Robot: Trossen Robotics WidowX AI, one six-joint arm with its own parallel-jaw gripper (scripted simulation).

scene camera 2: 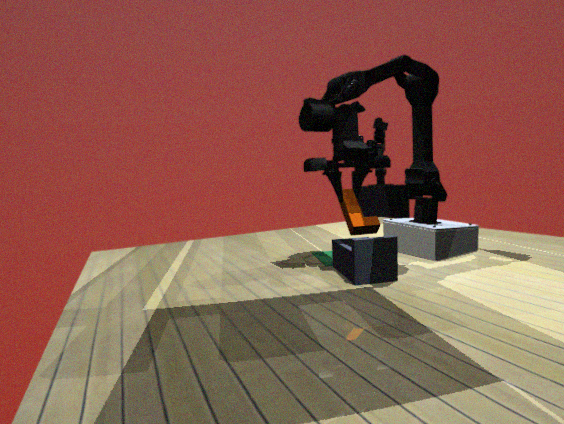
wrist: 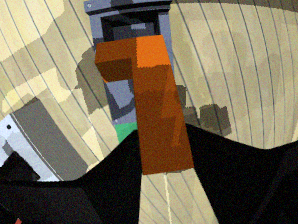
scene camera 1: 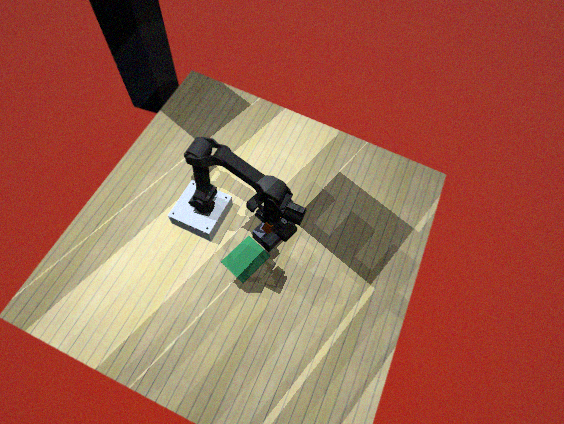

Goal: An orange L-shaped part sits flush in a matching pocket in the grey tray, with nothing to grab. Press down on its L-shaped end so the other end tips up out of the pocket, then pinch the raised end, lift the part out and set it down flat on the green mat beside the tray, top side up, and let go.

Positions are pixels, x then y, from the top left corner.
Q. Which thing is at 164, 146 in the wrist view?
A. An orange L-shaped part.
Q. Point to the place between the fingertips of the gripper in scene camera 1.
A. At 270, 226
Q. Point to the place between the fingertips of the gripper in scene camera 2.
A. At 348, 202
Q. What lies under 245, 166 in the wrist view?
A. The gripper.
